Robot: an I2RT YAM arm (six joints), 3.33 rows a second.
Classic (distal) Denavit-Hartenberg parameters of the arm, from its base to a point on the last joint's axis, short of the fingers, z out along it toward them. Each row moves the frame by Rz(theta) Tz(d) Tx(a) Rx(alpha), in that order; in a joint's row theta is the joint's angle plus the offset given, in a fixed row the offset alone. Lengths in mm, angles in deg.
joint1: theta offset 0  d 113.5  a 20  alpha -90
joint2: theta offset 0  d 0  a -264  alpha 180
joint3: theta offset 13.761  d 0  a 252.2  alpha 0
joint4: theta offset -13.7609  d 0  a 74  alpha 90
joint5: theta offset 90  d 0  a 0  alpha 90
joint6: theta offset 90  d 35.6  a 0  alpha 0
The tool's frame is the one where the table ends.
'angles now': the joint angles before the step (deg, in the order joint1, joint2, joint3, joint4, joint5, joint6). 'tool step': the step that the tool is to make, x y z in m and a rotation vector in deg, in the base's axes. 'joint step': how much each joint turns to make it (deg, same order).
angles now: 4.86, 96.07, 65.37, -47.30, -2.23, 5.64
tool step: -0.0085, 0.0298, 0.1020, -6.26, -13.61, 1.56
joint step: 6.75, -8.06, 13.31, -8.87, 9.33, 2.34
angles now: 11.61, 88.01, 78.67, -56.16, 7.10, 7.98
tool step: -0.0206, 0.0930, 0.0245, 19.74, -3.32, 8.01
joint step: 16.04, -0.52, 3.12, 5.84, -11.46, 15.36
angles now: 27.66, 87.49, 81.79, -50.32, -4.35, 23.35
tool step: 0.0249, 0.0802, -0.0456, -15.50, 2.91, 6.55
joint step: 10.00, 17.56, 11.37, -4.60, 11.68, -2.51
